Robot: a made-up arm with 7 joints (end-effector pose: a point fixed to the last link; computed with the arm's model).
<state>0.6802 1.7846 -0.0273 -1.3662 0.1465 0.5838 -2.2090</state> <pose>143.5 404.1 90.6 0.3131 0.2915 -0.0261 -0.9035</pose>
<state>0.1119 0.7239 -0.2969 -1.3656 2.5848 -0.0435 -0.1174</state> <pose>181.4 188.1 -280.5 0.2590 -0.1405 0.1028 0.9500</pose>
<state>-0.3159 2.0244 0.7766 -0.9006 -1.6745 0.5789 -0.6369</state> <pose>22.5 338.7 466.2 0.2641 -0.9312 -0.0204 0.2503</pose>
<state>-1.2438 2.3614 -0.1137 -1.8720 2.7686 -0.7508 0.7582</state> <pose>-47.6 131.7 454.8 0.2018 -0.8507 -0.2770 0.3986</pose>
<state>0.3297 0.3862 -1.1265 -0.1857 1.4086 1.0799 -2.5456</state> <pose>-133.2 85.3 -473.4 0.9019 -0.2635 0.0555 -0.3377</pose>
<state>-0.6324 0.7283 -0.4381 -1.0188 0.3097 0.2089 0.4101</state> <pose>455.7 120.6 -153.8 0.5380 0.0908 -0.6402 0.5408</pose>
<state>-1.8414 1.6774 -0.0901 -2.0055 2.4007 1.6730 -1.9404</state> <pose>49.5 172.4 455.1 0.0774 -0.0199 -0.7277 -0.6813</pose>
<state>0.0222 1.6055 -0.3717 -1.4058 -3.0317 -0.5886 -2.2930</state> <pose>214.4 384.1 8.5 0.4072 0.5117 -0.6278 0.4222</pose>
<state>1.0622 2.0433 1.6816 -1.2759 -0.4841 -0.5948 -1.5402</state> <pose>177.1 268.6 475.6 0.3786 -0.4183 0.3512 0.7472</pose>
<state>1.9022 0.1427 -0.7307 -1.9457 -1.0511 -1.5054 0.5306</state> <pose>-357.7 -279.6 -46.9 0.5775 -0.3945 -0.3968 0.5945</pose>
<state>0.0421 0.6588 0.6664 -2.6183 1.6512 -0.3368 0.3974</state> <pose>58.0 152.6 -28.3 0.1814 -0.7586 -0.3718 0.5034</pose>
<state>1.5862 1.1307 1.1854 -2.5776 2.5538 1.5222 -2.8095</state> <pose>-60.3 217.6 211.6 0.5427 -0.4150 -0.6096 -0.4020</pose>
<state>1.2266 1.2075 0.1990 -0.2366 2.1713 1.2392 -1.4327</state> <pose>-322.1 425.7 111.8 0.5949 0.5576 0.0722 0.5744</pose>
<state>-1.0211 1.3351 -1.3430 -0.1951 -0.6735 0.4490 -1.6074</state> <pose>398.3 392.6 69.1 0.2195 0.5348 0.1552 -0.8011</pose>
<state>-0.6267 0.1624 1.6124 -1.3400 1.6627 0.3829 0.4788</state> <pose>211.2 216.9 -249.2 0.2555 0.6803 -0.1198 -0.6764</pose>
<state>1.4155 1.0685 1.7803 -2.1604 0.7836 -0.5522 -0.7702</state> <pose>-116.4 237.7 319.0 0.0542 -0.2535 0.9425 0.2109</pose>
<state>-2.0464 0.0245 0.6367 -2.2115 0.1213 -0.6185 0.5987</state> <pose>232.9 -138.1 379.5 0.4733 0.8629 0.1768 0.0119</pose>
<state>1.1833 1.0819 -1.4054 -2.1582 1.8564 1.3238 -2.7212</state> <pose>-361.3 22.8 -90.8 0.5992 -0.7613 -0.1477 0.1991</pose>
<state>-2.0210 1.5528 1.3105 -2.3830 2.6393 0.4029 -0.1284</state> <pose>-15.5 242.8 169.1 0.1012 0.6348 0.6206 0.4491</pose>
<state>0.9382 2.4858 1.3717 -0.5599 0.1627 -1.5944 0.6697</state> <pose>338.3 229.8 492.8 0.3096 -0.2690 -0.8840 -0.2241</pose>
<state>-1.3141 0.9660 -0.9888 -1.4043 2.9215 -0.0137 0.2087</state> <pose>512.3 -2.0 164.4 0.5833 -0.3928 0.1059 0.7031</pose>
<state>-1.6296 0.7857 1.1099 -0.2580 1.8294 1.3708 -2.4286</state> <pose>528.0 248.9 212.8 0.0080 -0.4412 -0.8573 0.2650</pose>
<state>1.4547 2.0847 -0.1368 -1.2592 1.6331 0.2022 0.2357</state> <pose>60.9 421.1 60.9 0.5454 0.6948 -0.2060 0.4211</pose>
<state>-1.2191 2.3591 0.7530 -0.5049 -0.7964 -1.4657 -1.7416</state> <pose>-299.9 321.8 439.0 0.4975 -0.6760 0.0071 0.5436</pose>
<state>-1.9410 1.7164 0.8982 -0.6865 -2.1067 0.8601 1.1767</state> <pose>4.5 472.6 349.5 0.6462 -0.3049 0.1947 -0.6720</pose>
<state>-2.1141 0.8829 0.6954 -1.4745 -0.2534 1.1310 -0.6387</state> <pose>193.7 165.0 475.1 0.0890 -0.0245 0.7514 -0.6534</pose>
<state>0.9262 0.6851 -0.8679 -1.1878 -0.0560 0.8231 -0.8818</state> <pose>-320.7 70.6 -290.8 0.8890 0.2050 -0.0439 -0.4070</pose>
